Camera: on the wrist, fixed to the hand. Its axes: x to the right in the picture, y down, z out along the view.
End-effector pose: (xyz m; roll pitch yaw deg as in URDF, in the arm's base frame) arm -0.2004 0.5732 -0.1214 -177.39 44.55 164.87
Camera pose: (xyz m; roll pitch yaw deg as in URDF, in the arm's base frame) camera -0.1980 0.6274 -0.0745 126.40 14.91 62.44
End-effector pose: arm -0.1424 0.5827 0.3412 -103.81 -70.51 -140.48
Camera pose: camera -0.1995 0.6069 0.3051 -96.75 17.62 -137.53
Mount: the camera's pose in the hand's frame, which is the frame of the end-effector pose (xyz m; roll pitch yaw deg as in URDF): -0.0245 0.0510 -0.0441 -7.18 -16.61 88.07
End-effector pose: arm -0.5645 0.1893 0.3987 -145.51 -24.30 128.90
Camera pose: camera -0.4964 0.2116 0.3954 -150.54 44.09 68.02
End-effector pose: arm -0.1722 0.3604 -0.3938 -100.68 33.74 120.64
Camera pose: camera -0.1045 0.3497 -0.4151 73.02 57.63 -70.50
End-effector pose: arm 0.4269 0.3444 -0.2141 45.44 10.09 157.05
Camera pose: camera 0.4220 0.2735 -0.2045 16.04 -59.73 -134.66
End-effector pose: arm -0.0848 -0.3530 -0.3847 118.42 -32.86 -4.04
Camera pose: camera -0.1399 -0.3346 -0.3427 -146.38 -37.65 -120.77
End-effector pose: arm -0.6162 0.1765 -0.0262 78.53 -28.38 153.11
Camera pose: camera -0.6036 0.1103 -0.0016 -107.75 -63.02 -15.49
